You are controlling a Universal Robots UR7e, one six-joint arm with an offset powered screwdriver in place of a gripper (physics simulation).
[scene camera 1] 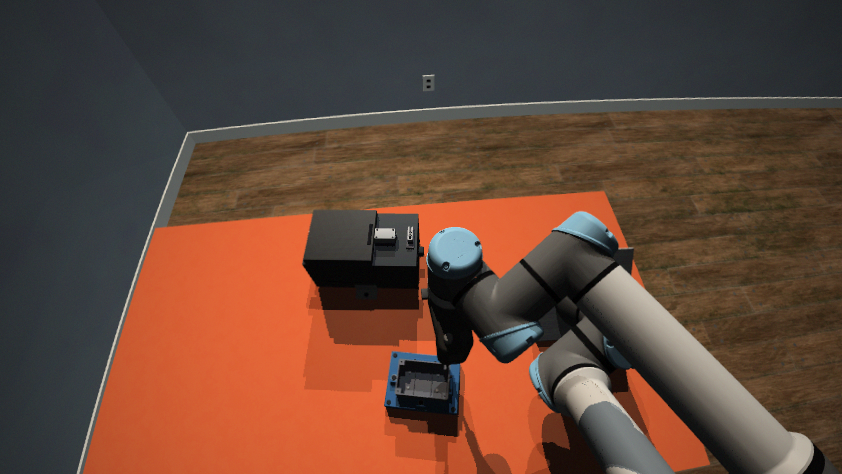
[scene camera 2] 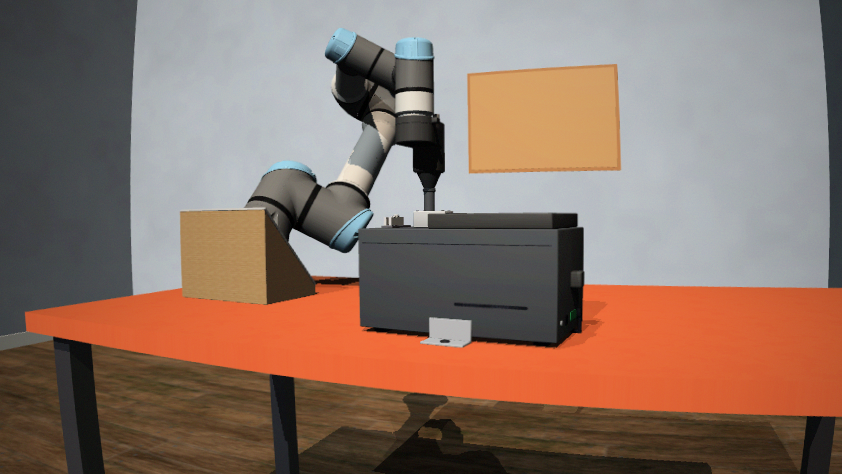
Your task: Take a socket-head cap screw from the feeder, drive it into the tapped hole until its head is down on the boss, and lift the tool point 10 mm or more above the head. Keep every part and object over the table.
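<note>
The screw feeder [scene camera 1: 341, 235] [scene camera 2: 459, 282] is a dark box with a pale block on top, at the back of the table in scene camera 1. A grey open-topped housing [scene camera 1: 406, 400] sits on a blue plate [scene camera 1: 390, 393] in front of it. My screwdriver [scene camera 1: 446, 363] [scene camera 2: 428, 201] points down, its lower end at the housing's back right corner in scene camera 1. In scene camera 2 the feeder hides its tip and the housing. The corner boss and its hole are covered by the tool. No screw can be made out, so whether the bit holds one cannot be told.
The orange table [scene camera 1: 223, 353] [scene camera 2: 707, 341] carries everything. My arm reaches in from the right in scene camera 1, its elbow and wrist over the table beside the housing. A wedge-shaped wooden mount [scene camera 2: 223, 259] stands left of the feeder in scene camera 2, under the arm's base.
</note>
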